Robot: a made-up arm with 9 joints.
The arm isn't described. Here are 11 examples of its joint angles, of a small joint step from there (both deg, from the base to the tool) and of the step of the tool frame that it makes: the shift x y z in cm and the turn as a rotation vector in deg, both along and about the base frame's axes.
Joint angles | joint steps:
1: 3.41 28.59 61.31 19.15 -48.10 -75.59 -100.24 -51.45 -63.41 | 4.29 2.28 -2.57 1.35 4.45 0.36 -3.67 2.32 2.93
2: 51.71 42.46 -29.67 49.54 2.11 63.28 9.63 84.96 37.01 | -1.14 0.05 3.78 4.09 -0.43 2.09 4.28 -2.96 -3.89
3: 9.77 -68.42 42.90 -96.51 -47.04 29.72 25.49 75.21 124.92 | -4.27 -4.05 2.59 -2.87 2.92 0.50 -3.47 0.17 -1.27
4: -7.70 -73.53 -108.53 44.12 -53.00 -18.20 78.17 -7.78 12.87 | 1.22 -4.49 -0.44 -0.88 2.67 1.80 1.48 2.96 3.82
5: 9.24 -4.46 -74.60 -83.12 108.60 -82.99 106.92 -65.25 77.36 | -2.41 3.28 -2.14 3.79 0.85 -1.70 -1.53 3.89 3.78
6: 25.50 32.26 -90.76 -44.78 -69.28 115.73 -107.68 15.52 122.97 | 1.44 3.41 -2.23 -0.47 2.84 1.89 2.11 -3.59 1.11
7: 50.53 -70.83 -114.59 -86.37 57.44 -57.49 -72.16 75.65 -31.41 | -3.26 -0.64 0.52 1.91 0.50 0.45 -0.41 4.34 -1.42
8: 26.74 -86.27 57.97 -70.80 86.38 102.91 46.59 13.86 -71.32 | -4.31 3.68 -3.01 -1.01 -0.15 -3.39 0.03 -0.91 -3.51
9: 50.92 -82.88 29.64 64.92 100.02 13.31 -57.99 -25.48 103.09 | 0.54 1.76 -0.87 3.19 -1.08 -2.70 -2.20 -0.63 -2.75
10: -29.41 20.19 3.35 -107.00 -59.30 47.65 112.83 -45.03 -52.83 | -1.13 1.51 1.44 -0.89 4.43 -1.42 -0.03 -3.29 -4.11
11: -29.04 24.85 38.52 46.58 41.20 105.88 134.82 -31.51 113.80 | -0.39 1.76 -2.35 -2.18 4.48 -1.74 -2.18 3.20 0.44
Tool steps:
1: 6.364 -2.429 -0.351 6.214 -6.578 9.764
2: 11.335 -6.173 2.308 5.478 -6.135 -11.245
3: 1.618 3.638 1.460 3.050 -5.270 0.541
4: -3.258 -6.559 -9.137 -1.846 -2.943 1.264
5: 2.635 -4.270 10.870 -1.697 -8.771 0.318
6: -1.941 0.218 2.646 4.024 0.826 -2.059
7: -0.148 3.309 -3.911 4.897 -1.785 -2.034
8: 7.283 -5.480 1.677 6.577 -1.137 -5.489
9: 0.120 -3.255 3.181 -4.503 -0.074 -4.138
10: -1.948 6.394 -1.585 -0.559 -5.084 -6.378
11: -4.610 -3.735 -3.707 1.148 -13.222 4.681
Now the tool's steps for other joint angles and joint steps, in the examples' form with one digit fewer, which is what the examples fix.
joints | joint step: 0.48 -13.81 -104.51 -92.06 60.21 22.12 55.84 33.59 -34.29 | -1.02 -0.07 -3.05 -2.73 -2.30 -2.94 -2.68 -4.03 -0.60
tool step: -2.38 -0.45 1.09 1.20 1.64 -2.51
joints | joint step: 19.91 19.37 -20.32 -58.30 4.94 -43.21 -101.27 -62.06 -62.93 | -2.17 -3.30 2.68 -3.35 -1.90 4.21 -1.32 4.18 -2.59
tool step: -1.09 -6.27 -1.27 -2.17 3.07 -1.97
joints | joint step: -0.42 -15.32 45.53 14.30 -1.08 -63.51 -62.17 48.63 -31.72 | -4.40 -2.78 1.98 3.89 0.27 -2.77 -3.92 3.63 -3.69
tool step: -5.05 -0.12 8.81 -4.54 8.21 -2.00
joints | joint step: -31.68 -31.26 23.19 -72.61 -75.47 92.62 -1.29 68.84 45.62 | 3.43 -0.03 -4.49 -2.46 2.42 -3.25 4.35 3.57 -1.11
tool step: 3.92 -2.88 -1.78 2.96 -0.80 8.51
